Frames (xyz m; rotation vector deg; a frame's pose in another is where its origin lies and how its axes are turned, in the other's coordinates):
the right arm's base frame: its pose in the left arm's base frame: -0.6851 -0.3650 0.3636 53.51 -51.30 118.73
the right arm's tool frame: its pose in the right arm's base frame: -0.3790 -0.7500 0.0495 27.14 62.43 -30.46
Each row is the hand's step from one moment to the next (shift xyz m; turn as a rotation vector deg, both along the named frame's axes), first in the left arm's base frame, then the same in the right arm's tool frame.
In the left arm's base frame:
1: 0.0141 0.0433 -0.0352 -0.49 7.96 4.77
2: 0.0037 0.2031 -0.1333 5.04 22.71 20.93
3: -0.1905 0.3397 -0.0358 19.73 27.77 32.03
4: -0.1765 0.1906 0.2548 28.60 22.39 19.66
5: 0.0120 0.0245 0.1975 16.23 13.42 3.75
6: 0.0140 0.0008 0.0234 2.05 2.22 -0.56
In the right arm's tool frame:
1: 0.0392 -0.0370 -0.0202 6.99 -0.52 6.10
2: 0.2024 -0.1075 -0.0805 16.78 -4.97 25.94
3: 0.3871 0.0554 -0.0082 14.90 -16.25 41.23
4: 0.2099 0.1797 0.2368 8.19 -26.44 30.66
5: -0.0048 0.0435 0.1945 6.18 -17.54 10.57
6: -0.0070 -0.0055 0.0258 1.39 -2.70 0.48

